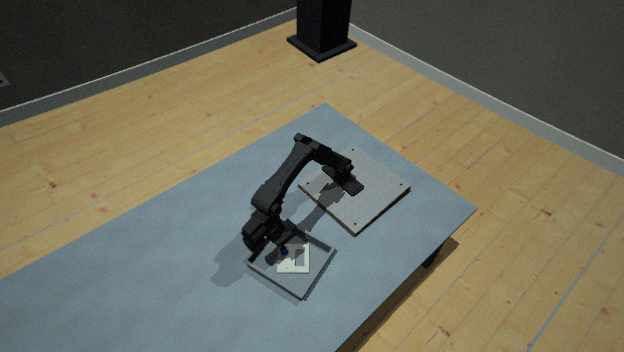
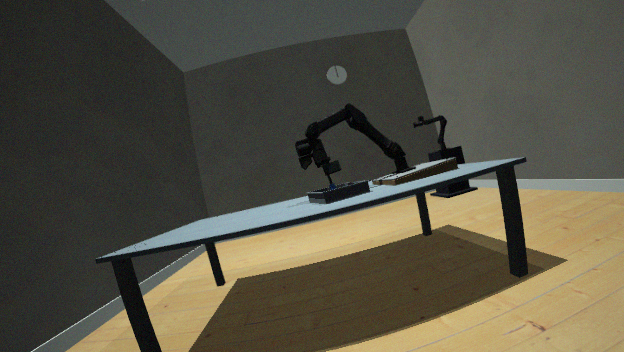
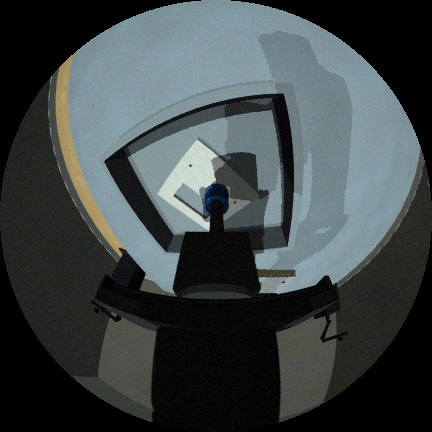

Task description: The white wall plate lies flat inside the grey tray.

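Note:
The white wall plate (image 1: pixel 285 265) (image 3: pixel 189 173), with a rectangular cut-out, lies flat on the floor of the grey tray (image 1: pixel 297 284) (image 2: pixel 338 192) (image 3: pixel 137 193). The tray stands on the blue-grey table (image 1: pixel 130 262) near its front edge. My gripper, a blue suction cup (image 1: pixel 283 251) (image 2: pixel 331 186) (image 3: pixel 216 197), points down over the plate's near corner, inside the tray's outline. It holds nothing. I cannot tell whether the cup touches the plate. The arm's shadow covers part of the plate.
A grey board with a wooden edge (image 1: pixel 375 192) (image 2: pixel 415 172) lies behind the tray and carries the arm's base (image 1: pixel 349 184). A black pedestal (image 1: pixel 322 26) with a second small arm (image 2: pixel 440 131) stands on the floor beyond the table.

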